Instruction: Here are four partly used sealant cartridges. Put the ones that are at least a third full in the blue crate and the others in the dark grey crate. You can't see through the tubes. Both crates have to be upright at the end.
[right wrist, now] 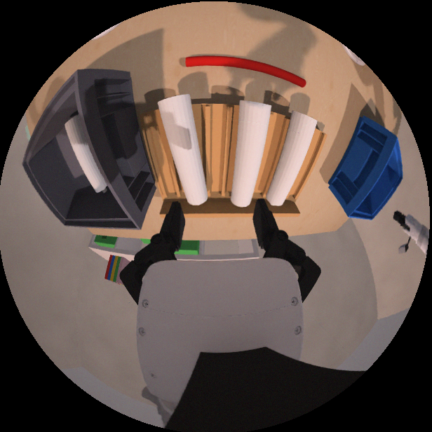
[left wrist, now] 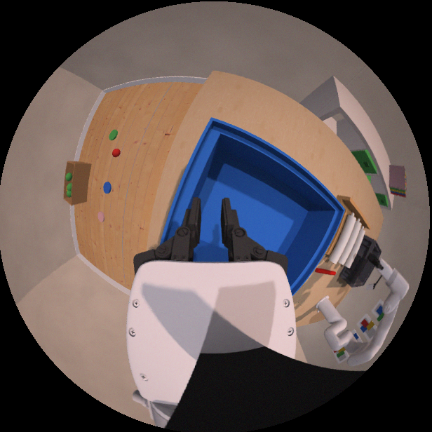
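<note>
Three white cartridges (right wrist: 185, 155) (right wrist: 251, 150) (right wrist: 295, 155) lie side by side on the wooden rack (right wrist: 217, 150) (left wrist: 356, 212), with an empty slot between the first two. A fourth white cartridge (right wrist: 85, 155) lies in the dark grey crate (right wrist: 137, 205) left of the rack in the right wrist view. The blue crate (left wrist: 315, 235) (right wrist: 345, 187) stands upright on the rack's other side; no cartridge shows in it. My left gripper (left wrist: 210, 207) is open and empty above the blue crate. My right gripper (right wrist: 218, 209) is open and empty at the rack's near edge. The cartridges' fill is hidden.
A red rod (left wrist: 325, 271) (right wrist: 245, 65) lies on the table beyond the rack in the right wrist view. A pale shelf unit with green boxes stands past the table's edge. A brown box (left wrist: 81, 182) and small coloured objects are on the floor in the left wrist view.
</note>
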